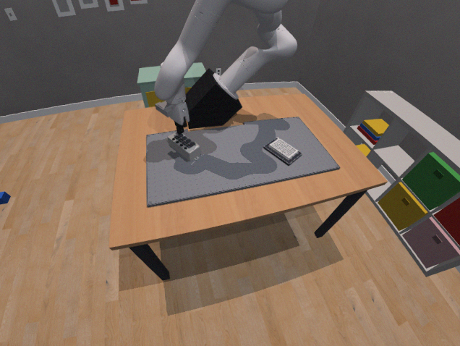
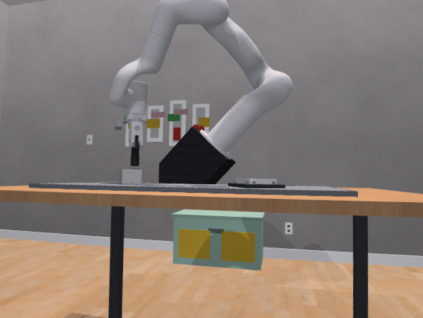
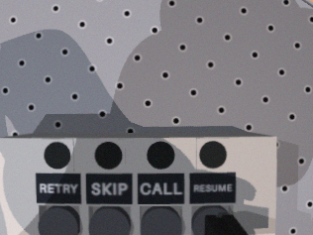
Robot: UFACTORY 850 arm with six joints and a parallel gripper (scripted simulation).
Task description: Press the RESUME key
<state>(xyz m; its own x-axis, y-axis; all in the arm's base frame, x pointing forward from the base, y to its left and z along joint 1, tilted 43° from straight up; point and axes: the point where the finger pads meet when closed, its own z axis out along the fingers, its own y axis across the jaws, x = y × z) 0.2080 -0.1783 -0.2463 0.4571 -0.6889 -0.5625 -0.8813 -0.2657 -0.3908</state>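
The operator panel is 5 cm below my hand, 4 cm ahead of it and 2 cm to the left of it. Also, from my hand: white ribbed block 47 cm to the left, 21 cm ahead, 7 cm below.
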